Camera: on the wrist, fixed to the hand. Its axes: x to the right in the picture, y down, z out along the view.
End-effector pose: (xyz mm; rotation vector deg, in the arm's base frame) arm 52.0 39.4 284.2 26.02 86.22 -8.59
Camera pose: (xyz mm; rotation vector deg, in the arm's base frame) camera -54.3 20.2 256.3 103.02 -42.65 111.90
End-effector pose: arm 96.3 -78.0 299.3 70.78 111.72 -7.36
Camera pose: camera -8.7 -55.8 329.9 122.59 -81.37 58.80
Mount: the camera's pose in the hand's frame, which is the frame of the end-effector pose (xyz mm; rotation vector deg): 15.9 -62.4 -91.1 -7.17 -22.97 173.86
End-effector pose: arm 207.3 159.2 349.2 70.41 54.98 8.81
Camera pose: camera 130.6 210.8 286.8 75.49 -110.09 114.11
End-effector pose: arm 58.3 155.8 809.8 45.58 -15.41 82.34
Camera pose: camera 93.2 229.4 733.6 6.42 62.07 -84.80
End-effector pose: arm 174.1 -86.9 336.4 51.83 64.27 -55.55
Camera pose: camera 90.5 -24.4 297.0 57.70 -60.42 80.91
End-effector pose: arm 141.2 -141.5 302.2 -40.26 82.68 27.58
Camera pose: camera 119.4 -250.8 296.7 -104.47 -39.86 -123.89
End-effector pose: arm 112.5 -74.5 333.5 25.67 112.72 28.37
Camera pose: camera 17.6 -132.6 325.4 -141.64 39.11 -89.54
